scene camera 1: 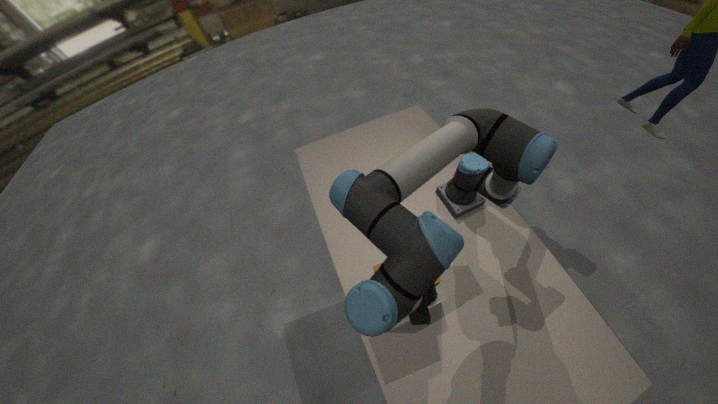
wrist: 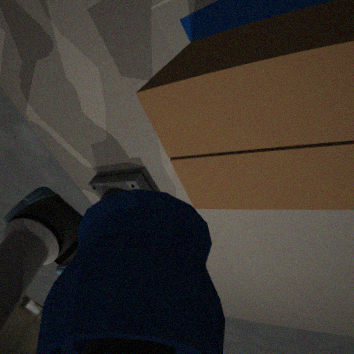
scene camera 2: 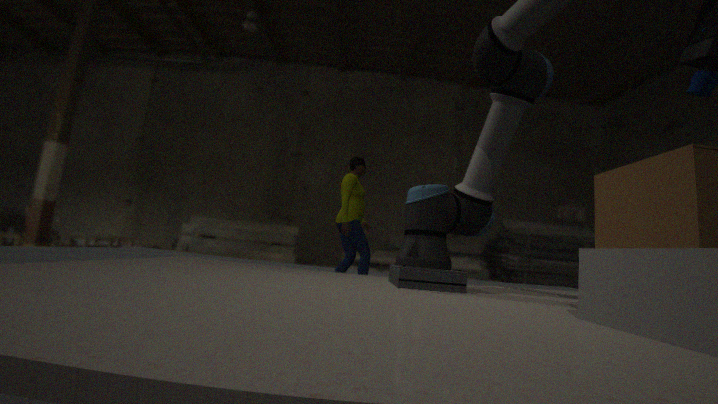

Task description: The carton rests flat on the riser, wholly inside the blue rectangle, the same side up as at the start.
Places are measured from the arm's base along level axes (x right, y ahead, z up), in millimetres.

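Pixels of known places: hand, its tool point: (wrist: pixel 143 246) (scene camera 2: pixel 698 94); arm's base, origin of its link: (scene camera 1: pixel 460 192) (scene camera 2: pixel 422 267).
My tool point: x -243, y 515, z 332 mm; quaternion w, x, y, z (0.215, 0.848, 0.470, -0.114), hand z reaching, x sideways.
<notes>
For each thing: its top centre in the pictures, then the offset to it from my tool point. Level surfaces: height alone.
- orange-brown carton, centre of its top: (wrist: pixel 272 148) (scene camera 2: pixel 672 166) dx +65, dy -11, dz -133 mm
- pale grey riser, centre of its top: (scene camera 2: pixel 700 253) dx +43, dy +7, dz -263 mm
- blue rectangle, centre of its top: (wrist: pixel 293 51) dx +43, dy +7, dz -263 mm
- beige mat, height of its surface: dz -383 mm
The orange-brown carton (scene camera 2: pixel 647 200) (wrist: pixel 260 110) rests flat on the pale grey riser (scene camera 2: pixel 647 296) at the right of scene camera 2. A dark seam runs across its top in the wrist view. Most of the carton is hidden behind the arm in scene camera 1. Part of the blue rectangle (wrist: pixel 260 14) shows beyond the carton's dark side in the wrist view; the rest is hidden, so I cannot tell how the carton lies against its whole outline. My suction gripper, with its blue cup (scene camera 2: pixel 702 82) (wrist: pixel 145 235), is open, above and apart from the carton.
The arm's base (scene camera 1: pixel 459 200) (scene camera 2: pixel 429 278) stands on the beige mat (scene camera 1: pixel 346 145). A person in a yellow top (scene camera 2: pixel 352 198) stands on the floor beyond the mat, and their legs show at the upper right of scene camera 1. Shadows fall across the mat.
</notes>
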